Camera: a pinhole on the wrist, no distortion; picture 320 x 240 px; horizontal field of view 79.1 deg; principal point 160.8 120.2 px. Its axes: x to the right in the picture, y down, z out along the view. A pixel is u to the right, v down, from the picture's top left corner.
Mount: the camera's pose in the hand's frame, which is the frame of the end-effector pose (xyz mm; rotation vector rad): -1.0 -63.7 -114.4 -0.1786 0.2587 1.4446
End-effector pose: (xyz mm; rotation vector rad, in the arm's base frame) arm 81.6 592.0 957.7 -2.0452 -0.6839 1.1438
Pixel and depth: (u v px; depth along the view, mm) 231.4 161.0 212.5
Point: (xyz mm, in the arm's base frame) 18.6 550.5 886.2
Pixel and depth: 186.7 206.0 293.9
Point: -101.4 521.5 897.1
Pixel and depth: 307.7 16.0 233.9
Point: 125.4 625.6 736.3
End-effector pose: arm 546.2 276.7 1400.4 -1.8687 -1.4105 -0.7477
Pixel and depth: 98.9 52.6 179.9
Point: 492.6 387.4 1421.4
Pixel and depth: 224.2 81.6 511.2
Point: 817.0 579.4 1281.0
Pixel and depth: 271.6 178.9 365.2
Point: 779.9 334.7 1197.7
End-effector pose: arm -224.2 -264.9 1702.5 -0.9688 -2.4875 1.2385
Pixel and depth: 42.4 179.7 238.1
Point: -297.8 -467.5 1709.8
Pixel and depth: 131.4 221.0 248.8
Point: -203.6 -434.8 1639.3
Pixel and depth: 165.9 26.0 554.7
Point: -603.2 -298.9 1361.0
